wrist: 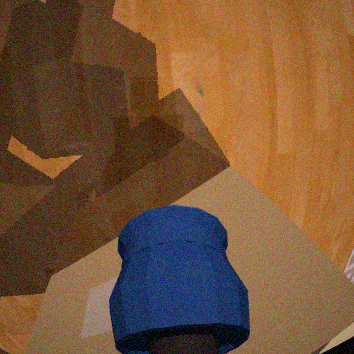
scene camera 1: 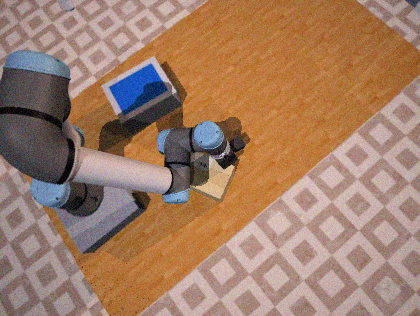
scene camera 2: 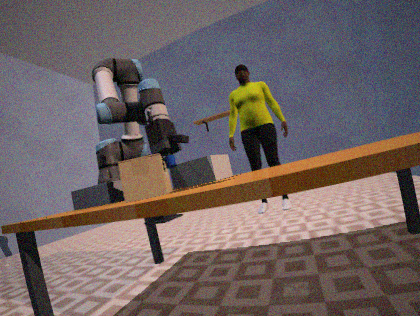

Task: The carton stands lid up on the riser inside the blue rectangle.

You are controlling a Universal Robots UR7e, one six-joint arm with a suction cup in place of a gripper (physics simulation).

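Where they show: hand, its tool point: (wrist: 172, 250) (scene camera 2: 171, 166); arm's base, origin of its link: (scene camera 1: 83, 196) (scene camera 2: 112, 184).
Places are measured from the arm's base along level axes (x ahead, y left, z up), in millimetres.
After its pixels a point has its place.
Observation:
A tan carton (scene camera 1: 217, 183) @(x 457, y -221, z 32 mm) (scene camera 2: 143, 177) @(x 493, y -233, z -30 mm) (wrist: 281, 263) @(x 533, y -188, z -3 mm) rests on the wooden table (scene camera 1: 288, 84) @(x 944, y 16, z -93 mm) (scene camera 2: 305, 173) @(x 935, y -319, z -98 mm), a pale label on its top face. My blue suction cup (scene camera 2: 170, 160) (wrist: 172, 214) hangs close over the carton's top, near its far corner; the wrist tool (scene camera 1: 225, 158) @(x 514, y -188, z 155 mm) hides it from above. The carton is not lifted and I see no firm contact. The grey riser (scene camera 1: 148, 110) @(x 372, y 175, z 12 mm) (scene camera 2: 193, 171) @(x 396, y 176, z -27 mm) with the blue rectangle (scene camera 1: 135, 86) @(x 374, y 290, z 27 mm) stands to the upper left of the carton, with nothing on it.
The arm's grey base block (scene camera 1: 98, 221) @(x 12, y -113, z -1 mm) sits at the table's left end, and the forearm crosses between it and the carton. A person in a yellow shirt (scene camera 2: 252, 108) stands beyond the table. A small shelf (scene camera 2: 212, 118) hangs on the far wall.

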